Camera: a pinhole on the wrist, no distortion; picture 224 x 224 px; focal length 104.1 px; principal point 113.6 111.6 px. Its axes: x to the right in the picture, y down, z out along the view. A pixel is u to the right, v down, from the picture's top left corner.
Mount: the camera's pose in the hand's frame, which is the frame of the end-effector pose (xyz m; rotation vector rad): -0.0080 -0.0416 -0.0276 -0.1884 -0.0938 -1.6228
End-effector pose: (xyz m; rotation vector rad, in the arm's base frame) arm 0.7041 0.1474 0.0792 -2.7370 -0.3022 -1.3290
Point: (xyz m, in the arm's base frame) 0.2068 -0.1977 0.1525
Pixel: behind the camera
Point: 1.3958 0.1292 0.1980
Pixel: 86 203
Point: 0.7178 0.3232 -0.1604
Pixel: 215 24
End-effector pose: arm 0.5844 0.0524 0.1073 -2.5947 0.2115 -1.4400
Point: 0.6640 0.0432 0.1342
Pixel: 79 188
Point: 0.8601 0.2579 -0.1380
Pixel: 168 82
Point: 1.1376 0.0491 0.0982
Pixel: 124 164
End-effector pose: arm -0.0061 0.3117 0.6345 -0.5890 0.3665 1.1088
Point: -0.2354 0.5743 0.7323
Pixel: 30 117
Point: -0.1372 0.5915 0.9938
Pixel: 100 95
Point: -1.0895 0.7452 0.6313
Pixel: outside the picture
